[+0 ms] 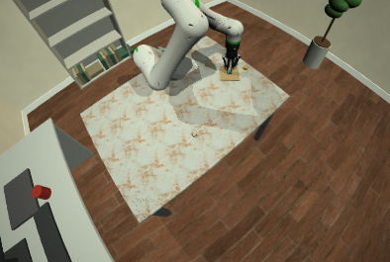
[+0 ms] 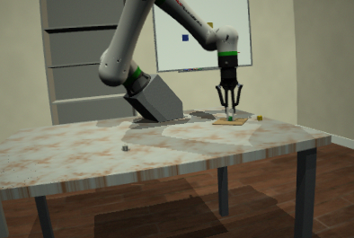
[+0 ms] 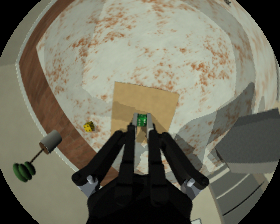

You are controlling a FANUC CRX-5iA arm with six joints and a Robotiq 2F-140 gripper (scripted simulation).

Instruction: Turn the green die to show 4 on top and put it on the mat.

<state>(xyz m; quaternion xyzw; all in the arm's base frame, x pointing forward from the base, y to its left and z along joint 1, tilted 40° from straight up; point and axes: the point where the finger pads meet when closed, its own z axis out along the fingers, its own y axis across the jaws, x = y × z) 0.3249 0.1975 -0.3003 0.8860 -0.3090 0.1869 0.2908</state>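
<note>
My gripper is now 2 cm above the green die. Round my hand: tan mat (4 cm below); grey die (54 cm to the right, 15 cm ahead, 3 cm below); yellow die (12 cm to the left, 7 cm ahead, 3 cm below).
</note>
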